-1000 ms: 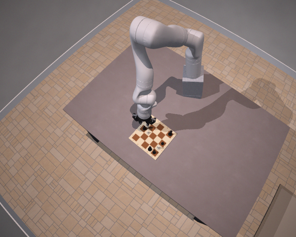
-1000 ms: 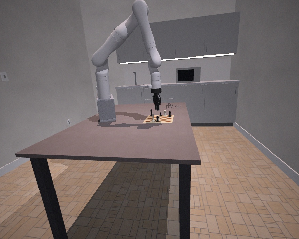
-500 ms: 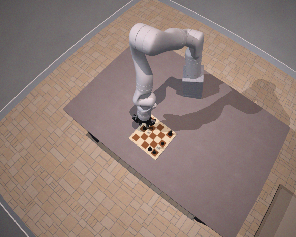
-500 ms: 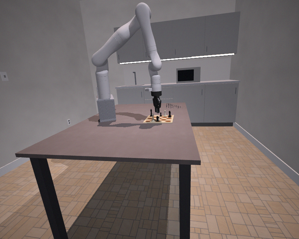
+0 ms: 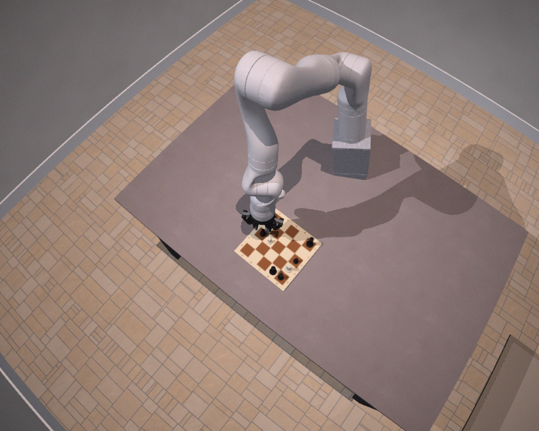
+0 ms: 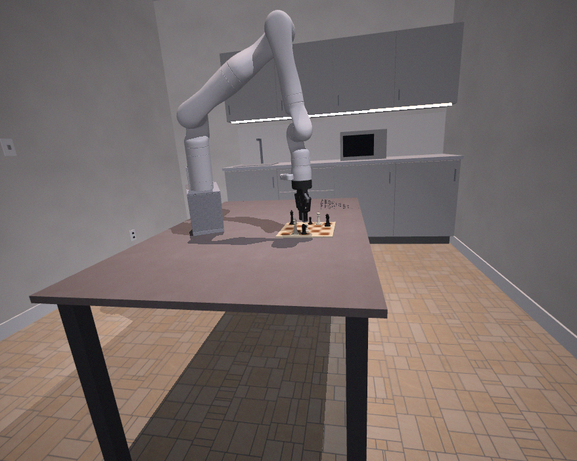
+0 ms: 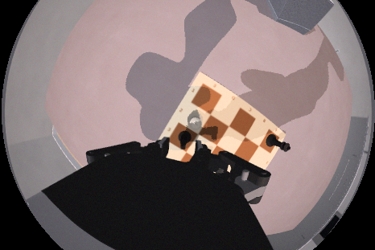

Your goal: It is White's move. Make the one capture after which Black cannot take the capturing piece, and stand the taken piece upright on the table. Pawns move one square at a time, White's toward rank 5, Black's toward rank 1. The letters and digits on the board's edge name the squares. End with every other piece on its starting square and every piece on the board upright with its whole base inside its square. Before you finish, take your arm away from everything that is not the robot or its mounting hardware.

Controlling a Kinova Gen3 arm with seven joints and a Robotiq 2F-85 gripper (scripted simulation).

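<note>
My hand is 2 cm short of the chessboard, 7 cm to the right of it and 7 cm above it. Round my hand: black pawn 3 cm ahead, 15 cm to the left, 6 cm below.
</note>
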